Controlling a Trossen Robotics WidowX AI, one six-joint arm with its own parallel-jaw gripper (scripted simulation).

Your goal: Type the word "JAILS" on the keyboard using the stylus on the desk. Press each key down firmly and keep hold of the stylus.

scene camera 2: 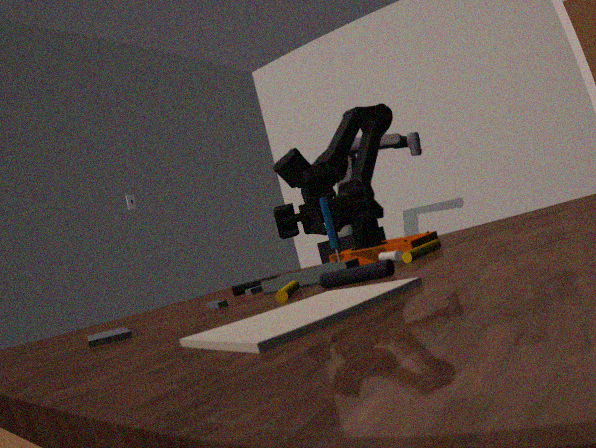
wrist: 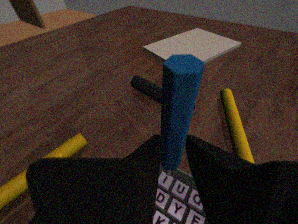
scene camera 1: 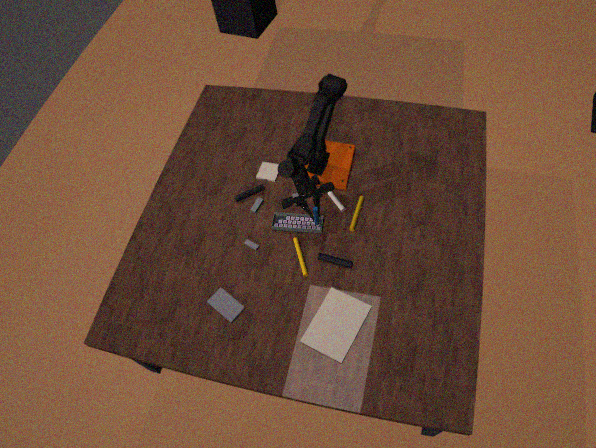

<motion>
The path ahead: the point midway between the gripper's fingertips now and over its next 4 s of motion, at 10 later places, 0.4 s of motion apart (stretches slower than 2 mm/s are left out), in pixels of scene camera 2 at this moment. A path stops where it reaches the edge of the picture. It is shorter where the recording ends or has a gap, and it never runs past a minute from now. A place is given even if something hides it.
My gripper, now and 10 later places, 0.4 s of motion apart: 332, 231; 332, 232; 333, 234; 333, 236; 334, 237; 334, 238; 331, 224; 330, 220; 323, 224; 305, 228; 286, 232
</motion>
